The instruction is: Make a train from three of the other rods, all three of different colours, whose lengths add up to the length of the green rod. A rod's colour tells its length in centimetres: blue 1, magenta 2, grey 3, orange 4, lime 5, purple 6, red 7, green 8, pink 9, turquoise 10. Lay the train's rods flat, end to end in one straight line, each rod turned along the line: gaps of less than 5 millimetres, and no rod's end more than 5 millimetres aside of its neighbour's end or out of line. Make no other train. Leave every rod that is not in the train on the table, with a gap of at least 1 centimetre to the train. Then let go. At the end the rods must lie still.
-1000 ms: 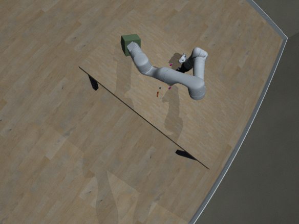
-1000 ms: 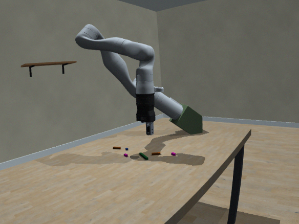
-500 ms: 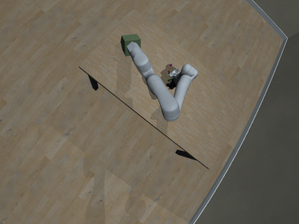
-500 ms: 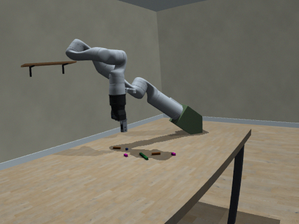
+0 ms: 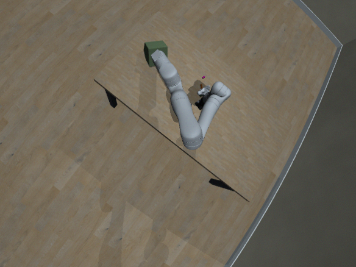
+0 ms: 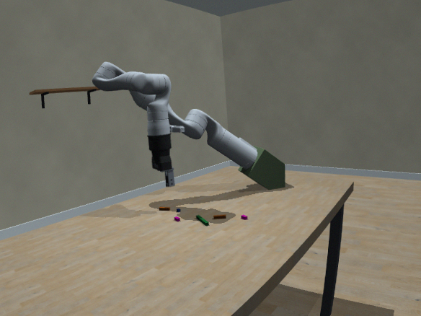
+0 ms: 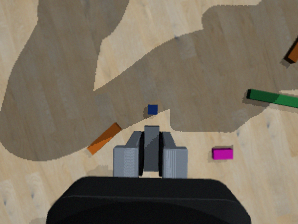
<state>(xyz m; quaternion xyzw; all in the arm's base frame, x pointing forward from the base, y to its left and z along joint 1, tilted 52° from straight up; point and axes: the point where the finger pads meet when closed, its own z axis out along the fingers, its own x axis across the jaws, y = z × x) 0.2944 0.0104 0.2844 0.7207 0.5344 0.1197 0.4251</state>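
Now: hand 110 mm above the blue rod, 20 mm past it and 10 mm to the right of it. The rest, counted from my hand: grey rod 10 mm below; then green rod 140 mm to the left, 110 mm below, 40 mm ahead.
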